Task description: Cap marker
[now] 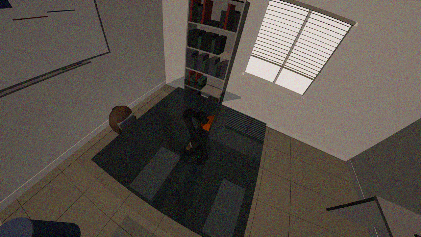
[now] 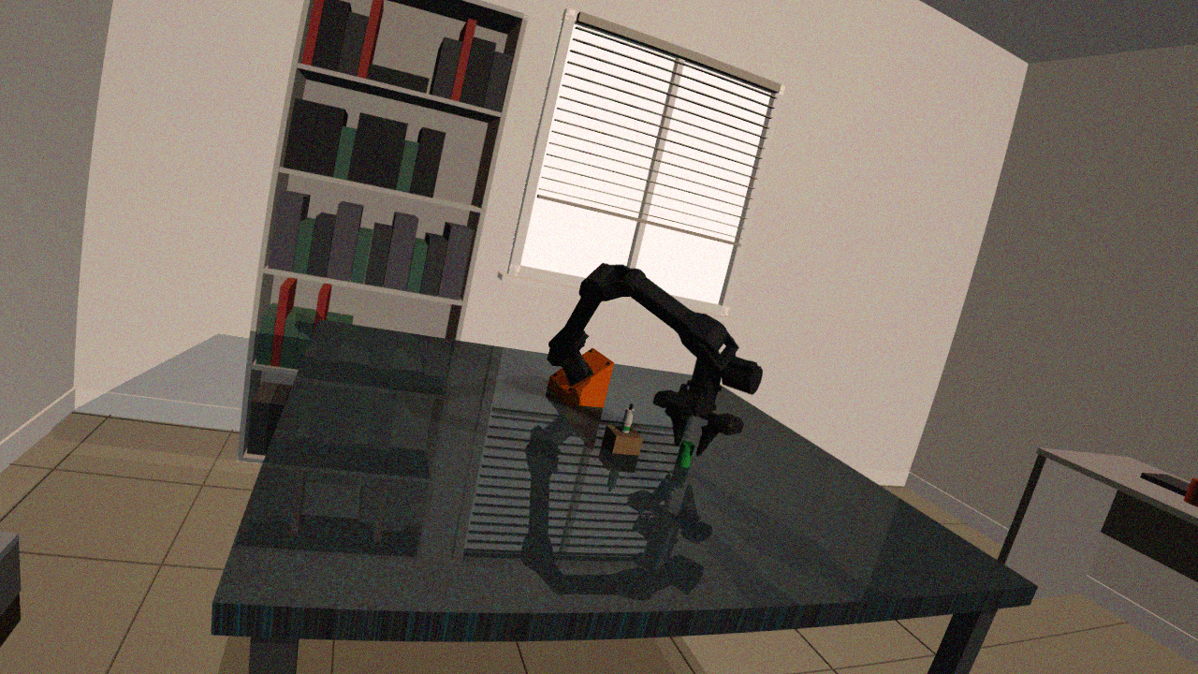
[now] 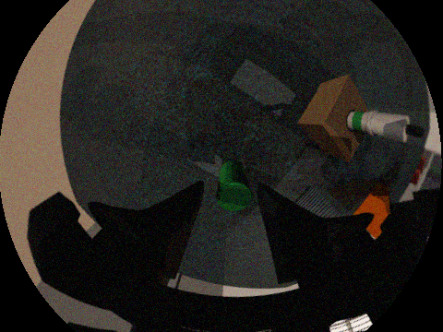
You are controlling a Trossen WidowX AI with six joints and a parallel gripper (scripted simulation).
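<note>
Now: the green cap 10 mm below my gripper tip. The rest, counted from my gripper tip: tan holder block (120 mm to the right, 60 mm behind, 10 mm below).
</note>
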